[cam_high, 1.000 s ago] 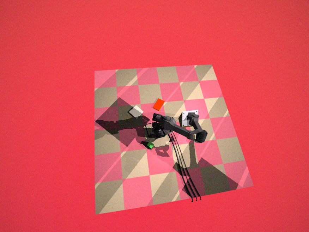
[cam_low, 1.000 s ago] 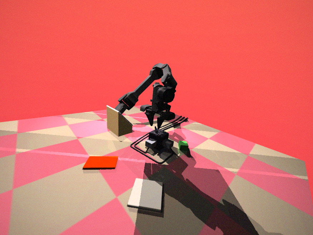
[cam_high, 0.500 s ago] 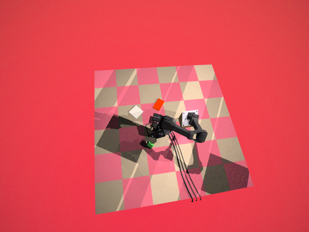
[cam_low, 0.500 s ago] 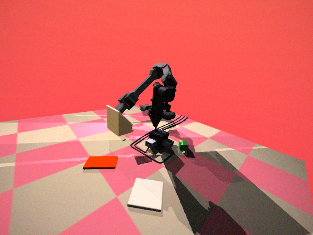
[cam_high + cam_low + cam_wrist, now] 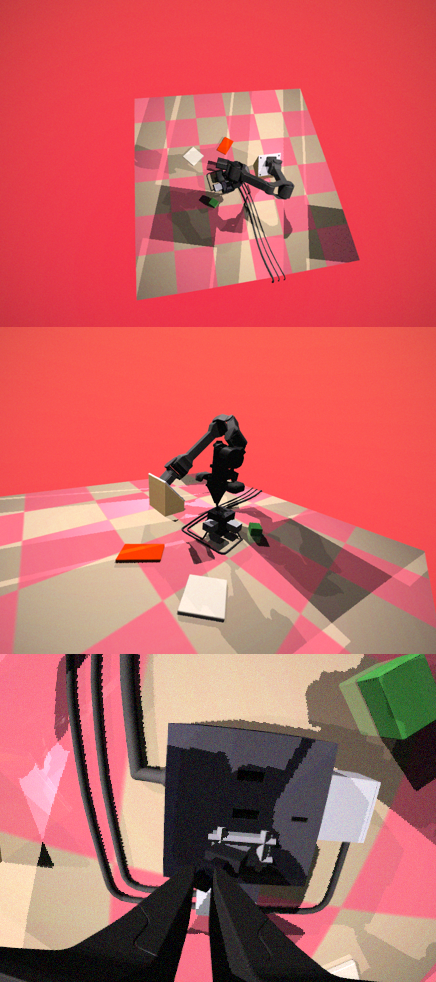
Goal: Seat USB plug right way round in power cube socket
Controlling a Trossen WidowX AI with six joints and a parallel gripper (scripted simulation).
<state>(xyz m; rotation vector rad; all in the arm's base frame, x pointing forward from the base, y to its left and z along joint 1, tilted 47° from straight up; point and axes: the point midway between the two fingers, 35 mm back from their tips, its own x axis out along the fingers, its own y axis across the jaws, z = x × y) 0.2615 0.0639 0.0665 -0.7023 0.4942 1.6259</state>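
The metal-framed socket is 20 mm ahead of my gripper tip and 40 mm below it. The rest, counted from my gripper tip: orange plate: 270 mm to the right, 100 mm below; dark USB plug: 10 mm ahead, 10 mm below; green block: 110 mm ahead, 120 mm to the left, 90 mm below.
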